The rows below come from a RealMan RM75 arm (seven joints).
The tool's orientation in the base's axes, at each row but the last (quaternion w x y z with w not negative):
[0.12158, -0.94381, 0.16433, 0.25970]
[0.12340, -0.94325, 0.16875, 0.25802]
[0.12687, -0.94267, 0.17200, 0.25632]
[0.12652, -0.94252, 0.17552, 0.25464]
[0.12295, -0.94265, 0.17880, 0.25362]
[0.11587, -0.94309, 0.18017, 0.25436]
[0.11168, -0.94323, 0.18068, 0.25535]
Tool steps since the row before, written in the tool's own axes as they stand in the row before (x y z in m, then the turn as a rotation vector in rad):
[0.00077, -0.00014, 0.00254, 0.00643, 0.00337, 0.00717]
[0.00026, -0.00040, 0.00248, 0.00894, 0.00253, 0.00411]
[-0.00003, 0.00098, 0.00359, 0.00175, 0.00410, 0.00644]
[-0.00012, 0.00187, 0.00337, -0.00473, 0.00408, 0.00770]
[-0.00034, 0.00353, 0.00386, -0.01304, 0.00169, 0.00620]
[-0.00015, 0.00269, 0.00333, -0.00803, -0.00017, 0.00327]
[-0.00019, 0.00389, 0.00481, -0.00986, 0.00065, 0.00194]
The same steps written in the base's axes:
[-0.00047, 0.00074, -0.00251, 0.00073, -0.00242, -0.00989]
[-0.00074, 0.00109, -0.00215, 0.00444, -0.00327, -0.00853]
[-0.00198, 0.00029, -0.00313, -0.00301, -0.00207, -0.00693]
[-0.00230, -0.00056, -0.00304, -0.00879, 0.00009, -0.00458]
[-0.00336, -0.00186, -0.00357, -0.01390, 0.00405, 0.00136]
[-0.00265, -0.00137, -0.00307, -0.00783, 0.00342, 0.00145]
[-0.00382, -0.00203, -0.00442, -0.00905, 0.00279, 0.00343]

